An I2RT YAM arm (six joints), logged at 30 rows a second.
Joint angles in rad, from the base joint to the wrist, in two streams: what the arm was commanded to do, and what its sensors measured. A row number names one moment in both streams.
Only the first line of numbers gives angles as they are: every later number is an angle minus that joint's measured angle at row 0.
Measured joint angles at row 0:
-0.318, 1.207, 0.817, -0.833, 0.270, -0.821
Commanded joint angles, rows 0 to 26:
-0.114, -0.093, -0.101, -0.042, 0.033, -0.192
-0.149, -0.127, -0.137, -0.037, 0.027, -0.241
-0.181, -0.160, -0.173, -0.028, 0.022, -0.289
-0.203, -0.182, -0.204, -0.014, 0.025, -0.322
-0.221, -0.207, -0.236, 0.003, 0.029, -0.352
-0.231, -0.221, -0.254, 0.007, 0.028, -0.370
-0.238, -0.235, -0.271, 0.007, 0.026, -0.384
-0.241, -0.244, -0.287, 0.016, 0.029, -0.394
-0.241, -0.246, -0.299, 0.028, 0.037, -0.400
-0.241, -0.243, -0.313, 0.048, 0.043, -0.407
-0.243, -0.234, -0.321, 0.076, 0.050, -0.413
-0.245, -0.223, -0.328, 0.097, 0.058, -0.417
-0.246, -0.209, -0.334, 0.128, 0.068, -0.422
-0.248, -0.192, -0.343, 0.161, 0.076, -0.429
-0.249, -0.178, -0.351, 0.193, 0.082, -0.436
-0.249, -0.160, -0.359, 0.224, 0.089, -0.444
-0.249, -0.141, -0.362, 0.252, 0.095, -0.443
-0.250, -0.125, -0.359, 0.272, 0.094, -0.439
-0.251, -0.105, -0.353, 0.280, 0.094, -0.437
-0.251, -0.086, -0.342, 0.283, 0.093, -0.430
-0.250, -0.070, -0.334, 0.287, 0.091, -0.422
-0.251, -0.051, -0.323, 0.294, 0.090, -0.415
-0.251, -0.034, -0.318, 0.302, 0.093, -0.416
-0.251, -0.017, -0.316, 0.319, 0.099, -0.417
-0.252, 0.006, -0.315, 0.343, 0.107, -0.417
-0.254, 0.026, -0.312, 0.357, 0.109, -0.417
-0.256, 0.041, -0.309, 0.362, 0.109, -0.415
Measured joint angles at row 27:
-0.249, -0.006, -0.305, 0.296, 0.125, -0.425
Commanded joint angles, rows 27 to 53:
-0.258, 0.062, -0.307, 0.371, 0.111, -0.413
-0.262, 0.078, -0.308, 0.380, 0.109, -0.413
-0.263, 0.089, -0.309, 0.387, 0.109, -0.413
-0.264, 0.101, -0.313, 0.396, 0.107, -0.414
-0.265, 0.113, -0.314, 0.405, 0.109, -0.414
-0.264, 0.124, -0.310, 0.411, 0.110, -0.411
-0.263, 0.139, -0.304, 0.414, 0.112, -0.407
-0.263, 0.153, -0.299, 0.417, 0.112, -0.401
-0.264, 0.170, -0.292, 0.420, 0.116, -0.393
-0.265, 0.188, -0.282, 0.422, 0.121, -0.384
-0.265, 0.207, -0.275, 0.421, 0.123, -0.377
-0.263, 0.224, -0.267, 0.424, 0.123, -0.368
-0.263, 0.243, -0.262, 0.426, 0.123, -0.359
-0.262, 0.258, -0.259, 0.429, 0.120, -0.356
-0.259, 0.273, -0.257, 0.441, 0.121, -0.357
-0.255, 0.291, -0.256, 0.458, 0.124, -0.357
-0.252, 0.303, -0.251, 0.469, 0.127, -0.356
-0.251, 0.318, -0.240, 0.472, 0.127, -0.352
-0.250, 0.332, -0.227, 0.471, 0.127, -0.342
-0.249, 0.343, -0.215, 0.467, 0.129, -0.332
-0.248, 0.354, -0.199, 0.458, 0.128, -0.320
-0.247, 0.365, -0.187, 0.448, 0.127, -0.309
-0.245, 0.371, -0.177, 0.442, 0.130, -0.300
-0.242, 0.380, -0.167, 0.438, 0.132, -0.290
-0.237, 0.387, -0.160, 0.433, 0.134, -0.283
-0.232, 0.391, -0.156, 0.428, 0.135, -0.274
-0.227, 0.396, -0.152, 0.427, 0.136, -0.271
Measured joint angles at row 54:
-0.244, 0.326, -0.118, 0.411, 0.333, -0.370
